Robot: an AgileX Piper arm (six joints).
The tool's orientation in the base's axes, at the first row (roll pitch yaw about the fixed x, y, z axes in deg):
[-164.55 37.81 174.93]
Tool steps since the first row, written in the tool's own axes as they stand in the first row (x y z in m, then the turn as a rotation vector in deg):
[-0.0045 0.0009 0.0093 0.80 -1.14 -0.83]
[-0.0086 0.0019 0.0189 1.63 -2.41 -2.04]
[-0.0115 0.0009 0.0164 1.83 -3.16 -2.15]
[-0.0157 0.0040 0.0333 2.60 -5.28 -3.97]
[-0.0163 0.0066 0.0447 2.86 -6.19 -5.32]
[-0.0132 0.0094 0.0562 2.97 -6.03 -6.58]
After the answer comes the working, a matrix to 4 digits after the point.
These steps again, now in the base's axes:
[0.0090 -0.0024 -0.0045 -1.38 -0.76 0.38]
[0.0179 -0.0048 -0.0095 -3.03 -1.52 1.06]
[0.0185 -0.0052 -0.0056 -3.44 -2.18 1.18]
[0.0322 -0.0079 -0.0166 -5.60 -3.55 2.54]
[0.0397 -0.0091 -0.0254 -6.79 -3.96 3.60]
[0.0445 -0.0099 -0.0367 -7.55 -3.41 4.46]

The tool's axes in the first row as the columns of a matrix, in the base's axes (rounded; the answer above uses it unrounded):
[-0.7870 0.2479 0.5650]
[0.0698 0.9457 -0.3176]
[-0.6130 -0.2105 -0.7615]

